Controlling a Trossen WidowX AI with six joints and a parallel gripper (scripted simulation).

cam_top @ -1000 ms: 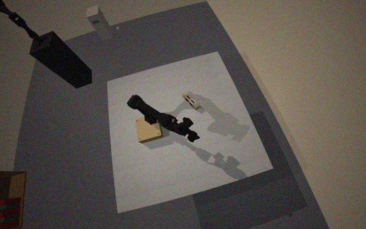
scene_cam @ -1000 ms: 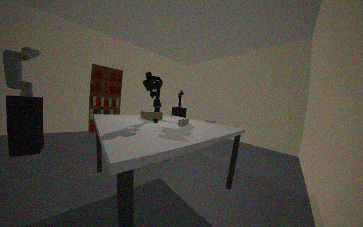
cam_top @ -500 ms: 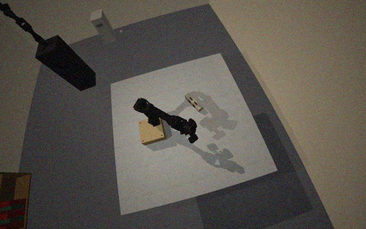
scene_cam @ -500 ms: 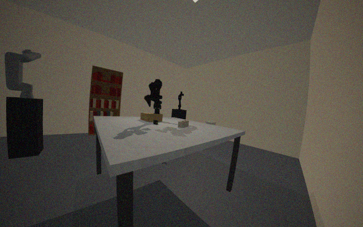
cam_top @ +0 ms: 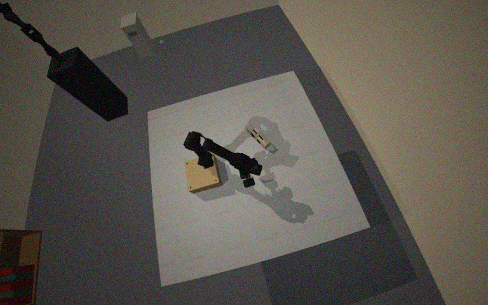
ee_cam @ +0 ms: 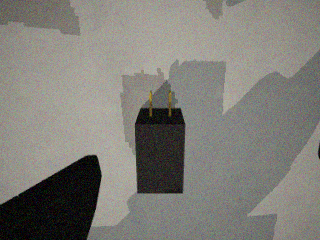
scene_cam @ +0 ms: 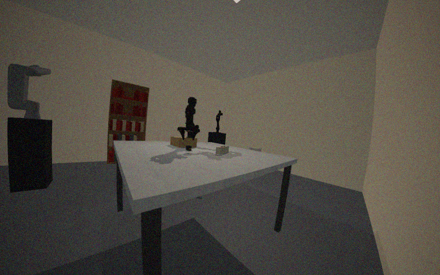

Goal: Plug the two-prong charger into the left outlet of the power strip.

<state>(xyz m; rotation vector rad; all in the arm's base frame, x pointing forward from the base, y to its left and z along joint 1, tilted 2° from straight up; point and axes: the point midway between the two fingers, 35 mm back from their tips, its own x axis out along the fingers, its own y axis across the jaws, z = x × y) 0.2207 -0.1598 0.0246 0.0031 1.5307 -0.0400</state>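
Now: the black two-prong charger 7 cm below my gripper tip, 2 cm to the left of it and 1 cm behind it.
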